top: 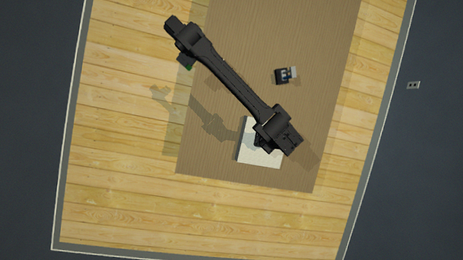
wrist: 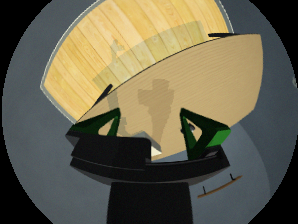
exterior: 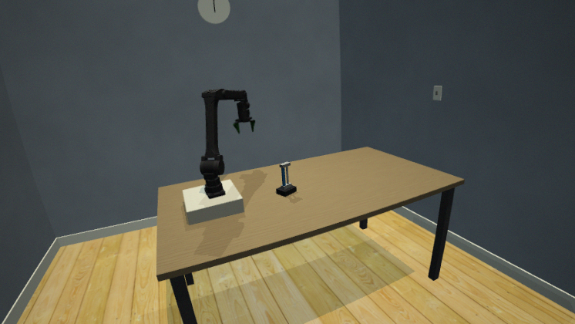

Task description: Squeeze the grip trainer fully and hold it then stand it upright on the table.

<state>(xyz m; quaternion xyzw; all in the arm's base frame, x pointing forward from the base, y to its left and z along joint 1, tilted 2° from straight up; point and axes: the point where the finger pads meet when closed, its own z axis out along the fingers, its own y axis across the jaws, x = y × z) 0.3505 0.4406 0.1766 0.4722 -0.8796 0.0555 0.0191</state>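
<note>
The thin grey bar lies 50 mm ahead of my hand, 490 mm to the right of it and 170 mm below it.
</note>
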